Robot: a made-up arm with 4 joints.
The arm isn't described. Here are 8 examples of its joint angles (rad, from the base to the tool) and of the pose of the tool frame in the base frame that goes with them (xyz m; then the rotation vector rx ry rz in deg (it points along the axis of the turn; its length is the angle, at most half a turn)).
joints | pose
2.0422 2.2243 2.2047 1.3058 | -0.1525 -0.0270 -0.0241 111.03 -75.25 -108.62
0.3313 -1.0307 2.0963 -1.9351 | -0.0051 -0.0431 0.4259 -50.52 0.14 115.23
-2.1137 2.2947 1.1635 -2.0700 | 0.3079 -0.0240 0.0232 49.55 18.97 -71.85
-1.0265 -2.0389 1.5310 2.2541 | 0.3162 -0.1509 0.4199 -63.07 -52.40 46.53
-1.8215 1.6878 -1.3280 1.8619 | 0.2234 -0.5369 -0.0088 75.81 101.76 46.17
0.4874 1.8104 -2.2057 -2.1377 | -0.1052 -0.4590 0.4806 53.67 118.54 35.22
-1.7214 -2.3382 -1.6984 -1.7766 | 0.6313 0.2981 -0.0081 -63.28 117.06 -94.19
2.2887 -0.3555 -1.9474 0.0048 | -0.1054 0.0718 0.2590 -23.84 115.82 -4.42
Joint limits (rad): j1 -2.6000..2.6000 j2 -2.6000..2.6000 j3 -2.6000..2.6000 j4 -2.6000..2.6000
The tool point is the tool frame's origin. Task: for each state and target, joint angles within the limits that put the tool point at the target. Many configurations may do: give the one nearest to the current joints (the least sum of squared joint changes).
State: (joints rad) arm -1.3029 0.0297 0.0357 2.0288
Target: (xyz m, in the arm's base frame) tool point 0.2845 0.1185 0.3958
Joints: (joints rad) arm -1.4279 -0.3776 1.0044 1.8800
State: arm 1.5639 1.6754 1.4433 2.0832
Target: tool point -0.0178 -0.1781 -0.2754
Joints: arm 2.1184 1.7766 0.7638 2.0457
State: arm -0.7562 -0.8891 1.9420 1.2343
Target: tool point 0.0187 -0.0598 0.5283
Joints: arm -0.4652 -0.8606 1.7015 0.7595
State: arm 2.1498 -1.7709 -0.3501 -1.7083
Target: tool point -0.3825 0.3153 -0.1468
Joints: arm 1.5363 -1.7724 -0.6369 -1.6232
